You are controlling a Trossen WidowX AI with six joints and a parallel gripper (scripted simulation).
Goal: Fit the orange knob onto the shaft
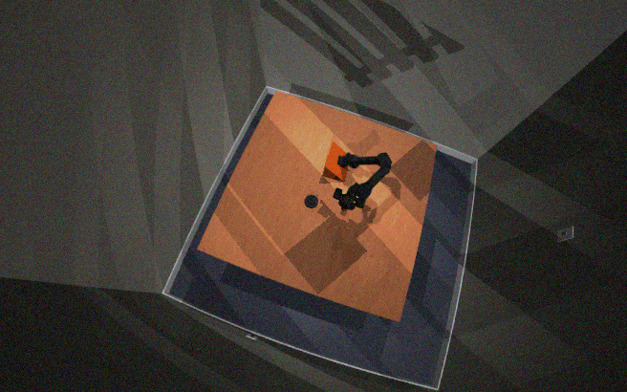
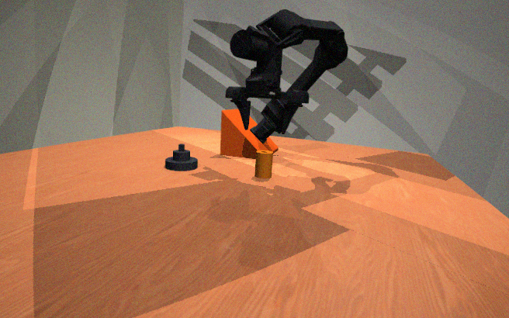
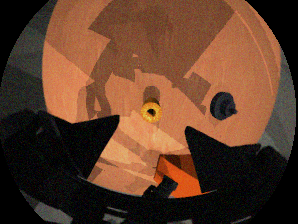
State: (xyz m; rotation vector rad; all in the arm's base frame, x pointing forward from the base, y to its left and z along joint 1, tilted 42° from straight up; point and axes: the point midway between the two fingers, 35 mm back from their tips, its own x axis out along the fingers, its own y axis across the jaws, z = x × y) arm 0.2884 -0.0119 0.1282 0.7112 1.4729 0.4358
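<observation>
Right now the orange knob is 80 mm below my gripper tip. Also, from my gripper tip: dark round pedestal 210 mm to the right, 80 mm below.
</observation>
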